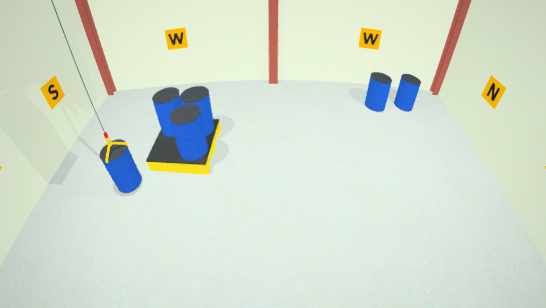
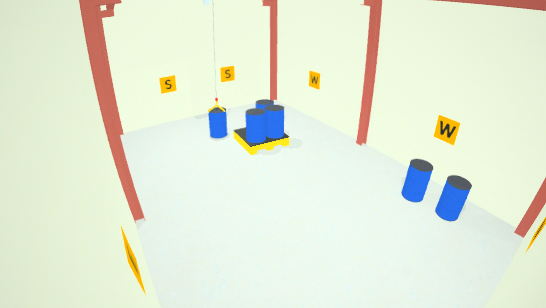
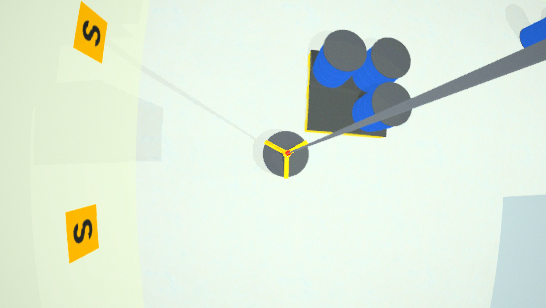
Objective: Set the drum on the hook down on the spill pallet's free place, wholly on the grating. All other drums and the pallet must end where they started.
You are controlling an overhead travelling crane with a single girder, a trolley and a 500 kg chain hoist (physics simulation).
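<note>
The blue drum with a dark lid (image 1: 122, 170) (image 2: 218, 126) (image 3: 273, 162) hangs upright on the hook, its base very close to the floor; contact is hard to tell. My gripper, a yellow three-armed grab under a red hook block (image 1: 115, 148) (image 2: 216, 107) (image 3: 286, 153), is shut on this drum's top. The yellow spill pallet with dark grating (image 1: 177, 168) (image 2: 243, 143) (image 3: 330, 115) lies beside it. Three blue drums stand upright on the grating: one at north-east (image 1: 191, 137) (image 2: 256, 127) (image 3: 388, 95), the others along the west side. The free place is the south-east corner, nearest the hung drum, which is apart from the pallet.
Two more blue drums (image 1: 378, 94) (image 1: 407, 95) (image 2: 417, 182) (image 2: 452, 200) stand on the floor near the west wall, towards the north end. The south wall with its S signs (image 1: 52, 92) (image 2: 168, 84) (image 3: 82, 233) rises beyond the hung drum's south side.
</note>
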